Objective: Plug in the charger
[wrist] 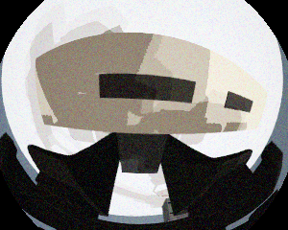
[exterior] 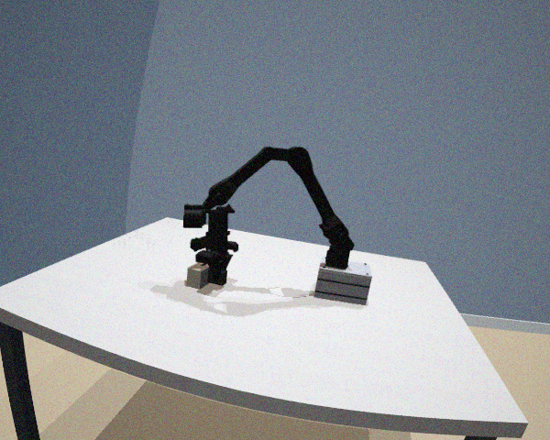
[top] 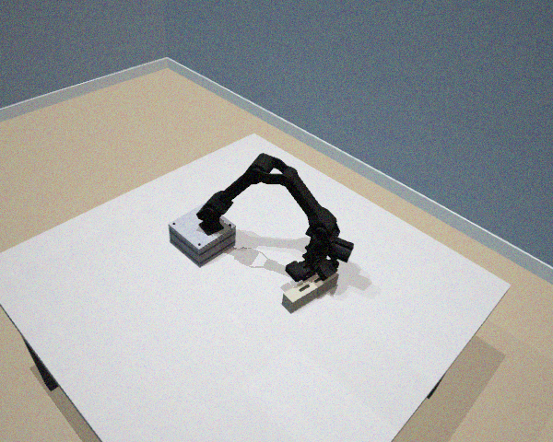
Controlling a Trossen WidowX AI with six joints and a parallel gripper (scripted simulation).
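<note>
My gripper tip is 2 cm short of the black two-prong charger and 1 cm below it.
</note>
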